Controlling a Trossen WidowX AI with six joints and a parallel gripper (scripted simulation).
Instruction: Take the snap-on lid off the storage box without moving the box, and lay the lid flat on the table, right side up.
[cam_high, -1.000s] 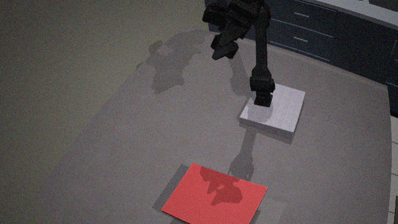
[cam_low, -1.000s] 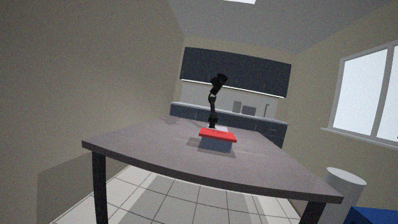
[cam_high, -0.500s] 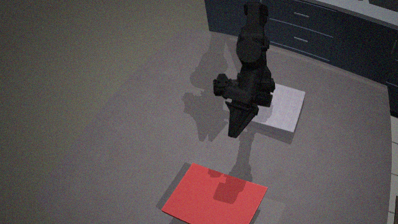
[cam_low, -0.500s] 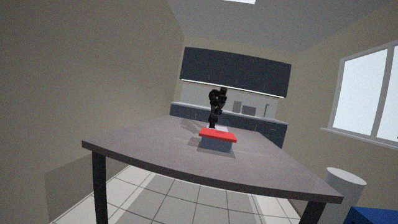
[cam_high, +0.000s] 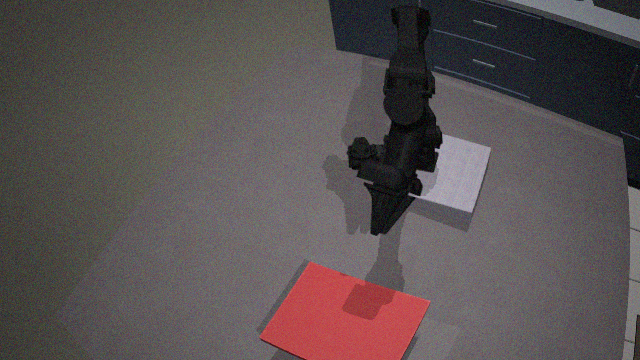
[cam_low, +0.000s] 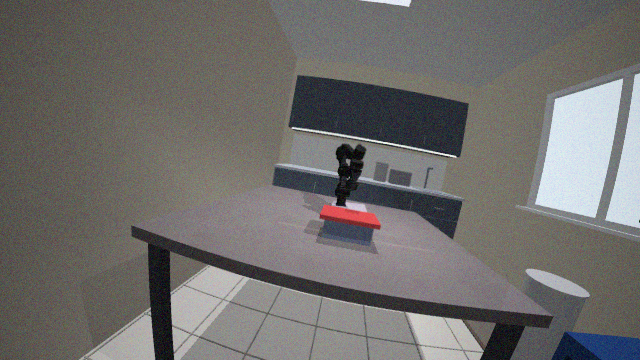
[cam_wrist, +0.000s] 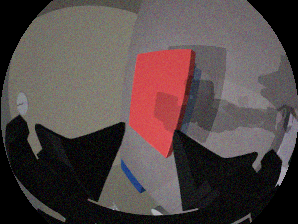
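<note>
Now: gripper tip 13 cm short of the red lid, 1 cm to the left of it and 11 cm above it. Round my gripper tip: blue-grey box (13 cm ahead, 1 cm to the right, 15 cm below).
</note>
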